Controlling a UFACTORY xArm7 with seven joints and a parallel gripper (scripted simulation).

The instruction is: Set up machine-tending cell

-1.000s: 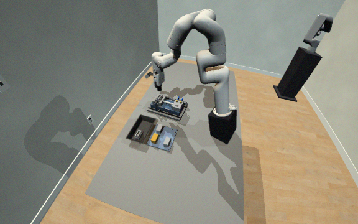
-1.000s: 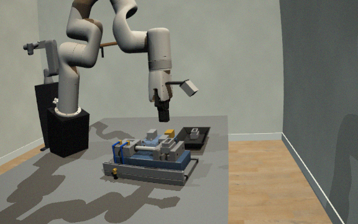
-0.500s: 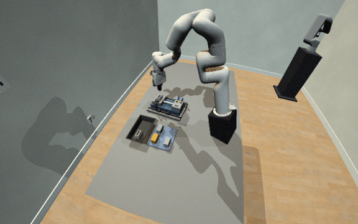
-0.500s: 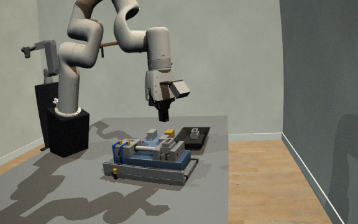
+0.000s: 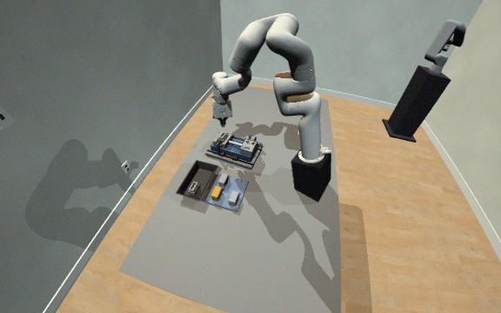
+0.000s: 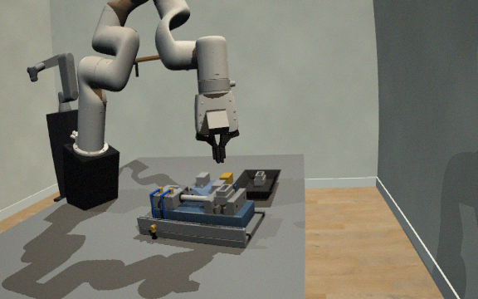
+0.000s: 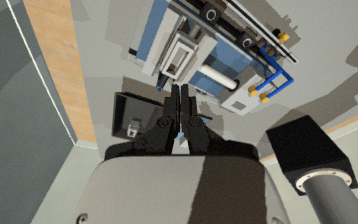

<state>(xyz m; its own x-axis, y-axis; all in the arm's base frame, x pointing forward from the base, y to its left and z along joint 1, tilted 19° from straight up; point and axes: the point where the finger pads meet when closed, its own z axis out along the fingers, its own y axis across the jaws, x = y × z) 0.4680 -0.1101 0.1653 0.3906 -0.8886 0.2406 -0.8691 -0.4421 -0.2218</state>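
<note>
Right now my hand is 120 mm above the white screw rod, 80 mm past it and 20 mm to the right of it. Round my hand: brass blank: 340 mm to the left, 180 mm below, 70 mm behind; vise: 160 mm below, 60 mm behind, 10 mm to the left.
</note>
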